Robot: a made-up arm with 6 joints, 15 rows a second.
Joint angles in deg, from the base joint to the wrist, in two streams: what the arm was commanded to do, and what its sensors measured. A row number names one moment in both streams.
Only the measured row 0 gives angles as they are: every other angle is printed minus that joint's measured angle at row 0.
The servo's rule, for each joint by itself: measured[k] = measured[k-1] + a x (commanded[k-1-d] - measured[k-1]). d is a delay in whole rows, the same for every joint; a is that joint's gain. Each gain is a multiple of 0.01, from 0.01 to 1. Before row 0 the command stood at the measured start. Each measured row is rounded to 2 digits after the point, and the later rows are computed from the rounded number. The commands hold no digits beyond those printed.
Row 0, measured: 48.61, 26.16, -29.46, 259.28, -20.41, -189.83
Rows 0 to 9, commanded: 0.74, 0.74, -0.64, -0.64, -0.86, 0.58; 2.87, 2.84, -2.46, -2.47, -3.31, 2.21; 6.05, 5.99, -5.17, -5.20, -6.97, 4.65; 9.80, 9.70, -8.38, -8.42, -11.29, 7.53; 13.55, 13.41, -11.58, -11.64, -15.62, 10.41; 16.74, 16.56, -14.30, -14.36, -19.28, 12.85; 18.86, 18.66, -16.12, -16.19, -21.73, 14.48; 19.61, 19.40, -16.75, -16.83, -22.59, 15.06; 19.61, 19.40, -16.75, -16.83, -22.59, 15.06; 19.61, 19.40, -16.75, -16.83, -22.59, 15.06
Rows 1 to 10, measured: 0.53, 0.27, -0.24, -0.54, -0.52, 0.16; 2.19, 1.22, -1.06, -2.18, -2.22, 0.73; 4.93, 2.98, -2.58, -4.75, -5.12, 1.83; 8.39, 5.47, -4.73, -7.87, -8.88, 3.43; 12.05, 8.41, -7.26, -11.07, -12.99, 5.38; 15.38, 11.43, -9.86, -13.87, -16.83, 7.47; 17.85, 14.11, -12.18, -15.84, -19.82, 9.43; 19.10, 16.07, -13.87, -16.68, -21.51, 11.01; 19.46, 17.30, -14.94, -16.81, -22.17, 12.14; 19.57, 18.08, -15.61, -16.83, -22.43, 12.96
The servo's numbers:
d 0
a 0.71 0.37 0.37 0.85 0.61 0.28

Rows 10 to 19, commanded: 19.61, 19.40, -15.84, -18.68, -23.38, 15.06; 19.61, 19.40, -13.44, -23.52, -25.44, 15.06; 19.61, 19.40, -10.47, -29.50, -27.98, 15.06; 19.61, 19.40, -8.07, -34.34, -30.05, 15.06; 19.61, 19.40, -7.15, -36.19, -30.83, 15.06; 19.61, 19.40, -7.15, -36.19, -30.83, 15.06; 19.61, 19.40, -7.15, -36.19, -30.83, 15.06; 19.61, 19.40, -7.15, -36.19, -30.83, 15.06; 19.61, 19.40, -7.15, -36.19, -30.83, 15.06; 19.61, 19.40, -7.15, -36.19, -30.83, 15.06
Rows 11 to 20, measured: 19.60, 18.57, -15.70, -18.40, -23.01, 13.55; 19.61, 18.88, -14.86, -22.75, -24.49, 13.97; 19.61, 19.07, -13.24, -28.49, -26.62, 14.28; 19.61, 19.19, -11.33, -33.46, -28.71, 14.50; 19.61, 19.27, -9.78, -35.78, -30.00, 14.66; 19.61, 19.32, -8.81, -36.13, -30.51, 14.77; 19.61, 19.35, -8.20, -36.18, -30.71, 14.85; 19.61, 19.37, -7.81, -36.19, -30.78, 14.91; 19.61, 19.38, -7.57, -36.19, -30.81, 14.95; 19.61, 19.39, -7.41, -36.19, -30.82, 14.98
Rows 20 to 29, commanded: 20.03, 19.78, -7.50, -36.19, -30.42, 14.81; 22.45, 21.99, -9.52, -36.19, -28.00, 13.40; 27.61, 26.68, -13.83, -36.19, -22.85, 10.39; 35.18, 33.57, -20.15, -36.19, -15.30, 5.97; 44.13, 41.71, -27.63, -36.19, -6.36, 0.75; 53.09, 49.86, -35.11, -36.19, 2.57, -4.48; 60.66, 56.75, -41.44, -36.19, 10.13, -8.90; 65.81, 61.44, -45.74, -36.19, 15.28, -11.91; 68.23, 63.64, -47.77, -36.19, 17.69, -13.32; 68.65, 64.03, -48.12, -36.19, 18.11, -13.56
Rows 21 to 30, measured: 19.91, 19.53, -7.44, -36.19, -30.58, 14.93; 21.71, 20.44, -8.21, -36.19, -29.01, 14.50; 25.90, 22.75, -10.29, -36.19, -25.25, 13.35; 32.49, 26.75, -13.94, -36.19, -19.18, 11.28; 40.75, 32.29, -19.01, -36.19, -11.36, 8.33; 49.51, 38.79, -24.97, -36.19, -2.86, 4.74; 57.43, 45.44, -31.06, -36.19, 5.06, 0.92; 63.38, 51.36, -36.49, -36.19, 11.29, -2.67; 66.82, 55.90, -40.66, -36.19, 15.19, -5.65; 68.12, 58.91, -43.42, -36.19, 16.97, -7.86
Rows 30 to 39, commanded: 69.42, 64.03, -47.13, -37.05, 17.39, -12.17; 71.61, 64.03, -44.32, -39.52, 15.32, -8.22; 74.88, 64.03, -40.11, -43.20, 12.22, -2.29; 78.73, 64.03, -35.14, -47.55, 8.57, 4.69; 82.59, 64.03, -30.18, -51.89, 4.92, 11.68; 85.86, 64.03, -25.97, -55.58, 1.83, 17.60; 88.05, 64.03, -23.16, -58.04, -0.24, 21.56; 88.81, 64.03, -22.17, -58.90, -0.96, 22.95; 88.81, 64.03, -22.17, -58.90, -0.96, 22.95; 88.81, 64.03, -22.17, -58.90, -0.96, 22.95
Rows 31 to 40, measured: 69.04, 60.80, -44.79, -36.92, 17.23, -9.07; 70.86, 62.00, -44.62, -39.13, 16.06, -8.83; 73.71, 62.75, -42.95, -42.59, 13.72, -7.00; 77.27, 63.22, -40.06, -46.81, 10.58, -3.73; 81.05, 63.52, -36.40, -51.13, 7.13, 0.58; 84.47, 63.71, -32.54, -54.91, 3.90, 5.35; 87.01, 63.83, -29.07, -57.57, 1.37, 9.89; 88.29, 63.90, -26.52, -58.70, -0.05, 13.55; 88.66, 63.95, -24.91, -58.87, -0.61, 16.18; 88.77, 63.98, -23.90, -58.90, -0.82, 18.08
